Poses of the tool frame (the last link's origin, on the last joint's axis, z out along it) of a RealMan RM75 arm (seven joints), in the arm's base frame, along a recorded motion.
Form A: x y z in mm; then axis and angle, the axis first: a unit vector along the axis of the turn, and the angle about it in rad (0 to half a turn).
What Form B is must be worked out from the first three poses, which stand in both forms.
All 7 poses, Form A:
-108 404 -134 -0.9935 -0.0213 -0.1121 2.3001
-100 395 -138 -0.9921 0.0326 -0.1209 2.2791
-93 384 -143 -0.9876 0.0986 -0.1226 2.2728
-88 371 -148 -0.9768 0.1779 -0.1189 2.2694
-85 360 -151 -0.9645 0.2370 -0.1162 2.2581
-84 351 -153 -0.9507 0.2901 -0.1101 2.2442
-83 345 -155 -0.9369 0.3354 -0.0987 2.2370
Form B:
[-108 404 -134], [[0.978 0.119 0.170], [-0.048 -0.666 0.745], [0.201 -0.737 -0.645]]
[-100 395 -138], [[0.974 0.038 0.223], [-0.145 -0.649 0.747], [0.173 -0.760 -0.626]]
[-93 384 -143], [[0.959 -0.067 0.275], [-0.254 -0.630 0.734], [0.124 -0.774 -0.621]]
[-88 371 -148], [[0.925 -0.195 0.327], [-0.377 -0.591 0.713], [0.055 -0.783 -0.620]]
[-85 360 -151], [[0.886 -0.284 0.366], [-0.463 -0.543 0.701], [0.000 -0.791 -0.612]]
[-84 351 -153], [[0.844 -0.362 0.397], [-0.534 -0.487 0.691], [-0.057 -0.795 -0.604]]
[-83 345 -155], [[0.802 -0.431 0.413], [-0.586 -0.436 0.683], [-0.114 -0.790 -0.602]]

